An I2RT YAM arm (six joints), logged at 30 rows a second.
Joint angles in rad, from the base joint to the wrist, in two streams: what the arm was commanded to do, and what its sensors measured. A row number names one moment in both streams.
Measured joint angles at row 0:
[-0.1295, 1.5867, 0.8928, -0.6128, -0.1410, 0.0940]
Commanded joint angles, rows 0 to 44:
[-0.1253, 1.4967, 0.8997, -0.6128, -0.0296, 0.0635]
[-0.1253, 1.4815, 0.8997, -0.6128, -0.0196, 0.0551]
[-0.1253, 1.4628, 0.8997, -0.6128, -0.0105, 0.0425]
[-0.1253, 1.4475, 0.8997, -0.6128, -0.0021, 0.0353]
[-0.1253, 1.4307, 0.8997, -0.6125, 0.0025, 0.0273]
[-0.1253, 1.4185, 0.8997, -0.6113, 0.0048, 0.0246]
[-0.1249, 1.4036, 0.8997, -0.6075, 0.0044, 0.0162]
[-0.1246, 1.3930, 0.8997, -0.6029, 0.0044, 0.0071]
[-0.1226, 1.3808, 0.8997, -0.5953, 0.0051, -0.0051]
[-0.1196, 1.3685, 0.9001, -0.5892, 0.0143, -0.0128]
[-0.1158, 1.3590, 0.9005, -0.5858, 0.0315, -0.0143]
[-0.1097, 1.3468, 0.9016, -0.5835, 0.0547, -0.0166]
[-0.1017, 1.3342, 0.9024, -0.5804, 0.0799, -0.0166]
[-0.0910, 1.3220, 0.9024, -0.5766, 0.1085, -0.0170]
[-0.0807, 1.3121, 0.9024, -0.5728, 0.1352, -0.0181]
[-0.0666, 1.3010, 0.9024, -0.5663, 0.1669, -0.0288]
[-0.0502, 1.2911, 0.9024, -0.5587, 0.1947, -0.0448]
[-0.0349, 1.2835, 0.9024, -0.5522, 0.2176, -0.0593]
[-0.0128, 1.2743, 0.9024, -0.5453, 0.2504, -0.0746]
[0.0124, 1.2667, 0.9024, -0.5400, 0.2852, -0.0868]
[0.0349, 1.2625, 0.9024, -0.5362, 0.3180, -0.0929]
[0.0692, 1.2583, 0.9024, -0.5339, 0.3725, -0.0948]
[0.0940, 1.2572, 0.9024, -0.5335, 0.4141, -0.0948]
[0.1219, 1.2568, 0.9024, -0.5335, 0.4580, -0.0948]
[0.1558, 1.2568, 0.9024, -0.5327, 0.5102, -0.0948]
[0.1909, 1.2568, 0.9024, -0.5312, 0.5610, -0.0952]
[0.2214, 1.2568, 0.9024, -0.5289, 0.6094, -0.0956]
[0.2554, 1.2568, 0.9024, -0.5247, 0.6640, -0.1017]
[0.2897, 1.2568, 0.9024, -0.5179, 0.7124, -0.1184]
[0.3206, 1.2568, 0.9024, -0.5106, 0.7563, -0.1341]
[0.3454, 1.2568, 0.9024, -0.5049, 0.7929, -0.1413]
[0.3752, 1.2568, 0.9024, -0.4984, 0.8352, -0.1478]
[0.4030, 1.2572, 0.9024, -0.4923, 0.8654, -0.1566]
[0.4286, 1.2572, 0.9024, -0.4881, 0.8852, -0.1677]
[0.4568, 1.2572, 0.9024, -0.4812, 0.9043, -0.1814]
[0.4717, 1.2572, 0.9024, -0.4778, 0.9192, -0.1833]
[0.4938, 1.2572, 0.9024, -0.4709, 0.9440, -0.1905]
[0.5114, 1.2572, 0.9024, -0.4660, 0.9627, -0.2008]
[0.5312, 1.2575, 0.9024, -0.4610, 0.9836, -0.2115]
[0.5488, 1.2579, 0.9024, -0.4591, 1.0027, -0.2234]
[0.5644, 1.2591, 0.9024, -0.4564, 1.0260, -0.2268]
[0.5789, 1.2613, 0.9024, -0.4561, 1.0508, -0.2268]
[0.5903, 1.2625, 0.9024, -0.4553, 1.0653, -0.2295]
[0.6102, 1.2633, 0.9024, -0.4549, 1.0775, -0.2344]
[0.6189, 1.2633, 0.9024, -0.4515, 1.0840, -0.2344]
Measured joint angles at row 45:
[0.5808, 1.2709, 0.8928, -0.4583, 0.9699, -0.2104]
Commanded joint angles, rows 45 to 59:
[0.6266, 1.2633, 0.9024, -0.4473, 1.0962, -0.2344]
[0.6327, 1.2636, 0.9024, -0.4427, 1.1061, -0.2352]
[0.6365, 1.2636, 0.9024, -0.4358, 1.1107, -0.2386]
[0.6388, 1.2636, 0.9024, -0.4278, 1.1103, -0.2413]
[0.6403, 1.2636, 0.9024, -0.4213, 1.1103, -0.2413]
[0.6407, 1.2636, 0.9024, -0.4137, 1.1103, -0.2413]
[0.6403, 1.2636, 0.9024, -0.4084, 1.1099, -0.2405]
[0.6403, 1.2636, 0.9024, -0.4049, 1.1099, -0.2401]
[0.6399, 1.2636, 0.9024, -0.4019, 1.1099, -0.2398]
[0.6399, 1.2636, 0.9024, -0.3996, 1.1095, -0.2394]
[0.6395, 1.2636, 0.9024, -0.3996, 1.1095, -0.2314]
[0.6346, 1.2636, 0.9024, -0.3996, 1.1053, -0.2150]
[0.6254, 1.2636, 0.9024, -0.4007, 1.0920, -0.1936]
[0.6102, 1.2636, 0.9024, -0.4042, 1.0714, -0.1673]
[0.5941, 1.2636, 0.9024, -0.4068, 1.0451, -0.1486]
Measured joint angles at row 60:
[0.6273, 1.2709, 0.8928, -0.4053, 1.0649, -0.2188]
